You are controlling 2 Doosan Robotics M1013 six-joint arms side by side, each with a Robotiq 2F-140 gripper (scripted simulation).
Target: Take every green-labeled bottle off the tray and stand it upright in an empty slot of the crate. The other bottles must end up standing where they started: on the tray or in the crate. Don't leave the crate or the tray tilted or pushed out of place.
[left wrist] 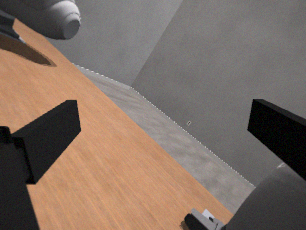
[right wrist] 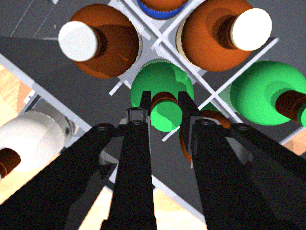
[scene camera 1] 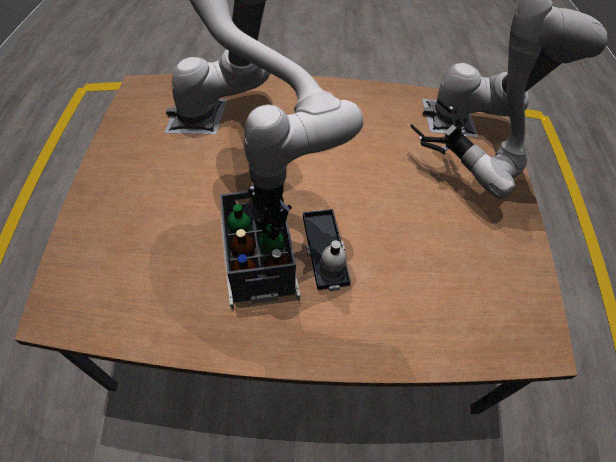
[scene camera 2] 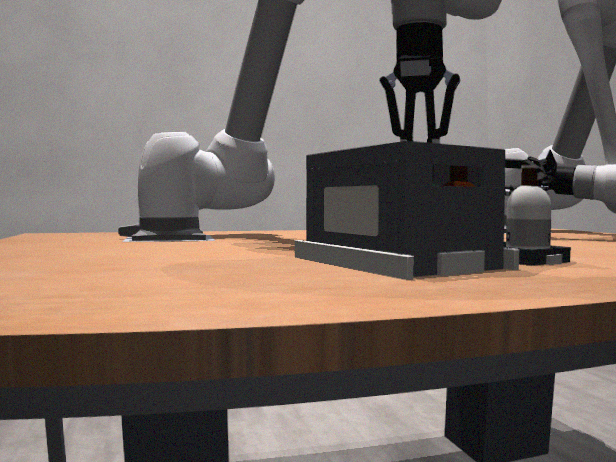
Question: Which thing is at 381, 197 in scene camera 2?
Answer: A crate.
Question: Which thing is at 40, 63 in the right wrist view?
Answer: A crate.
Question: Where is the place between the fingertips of my left gripper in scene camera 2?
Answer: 495, 175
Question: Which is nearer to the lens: the crate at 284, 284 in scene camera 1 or the tray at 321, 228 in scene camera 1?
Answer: The crate.
